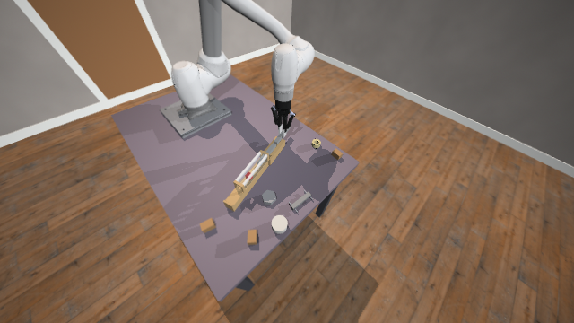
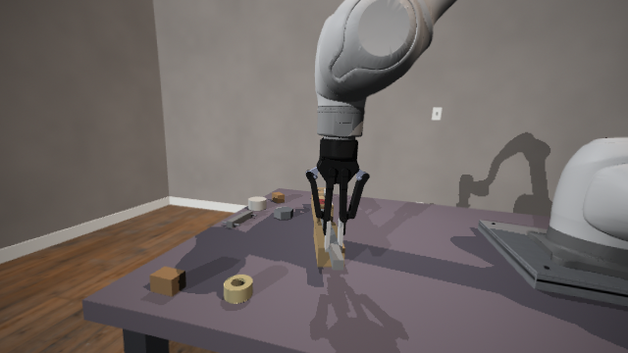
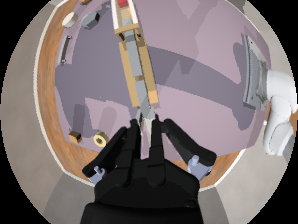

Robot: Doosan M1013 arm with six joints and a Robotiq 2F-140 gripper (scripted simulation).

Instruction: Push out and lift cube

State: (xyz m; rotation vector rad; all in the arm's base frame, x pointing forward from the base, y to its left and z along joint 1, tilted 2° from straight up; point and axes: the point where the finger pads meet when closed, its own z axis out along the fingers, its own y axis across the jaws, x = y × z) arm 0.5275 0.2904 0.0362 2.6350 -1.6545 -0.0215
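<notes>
Now: hand 25 cm to the left of the channel, 12 cm short of it and 3 cm above it. From my hand the other things lie so: grey hexagonal piece (26 cm to the right, 26 cm ahead, 7 cm below); grey handle piece (36 cm ahead, 15 cm to the right, 8 cm below); yellow ring (15 cm to the left, 13 cm ahead, 7 cm below).
</notes>
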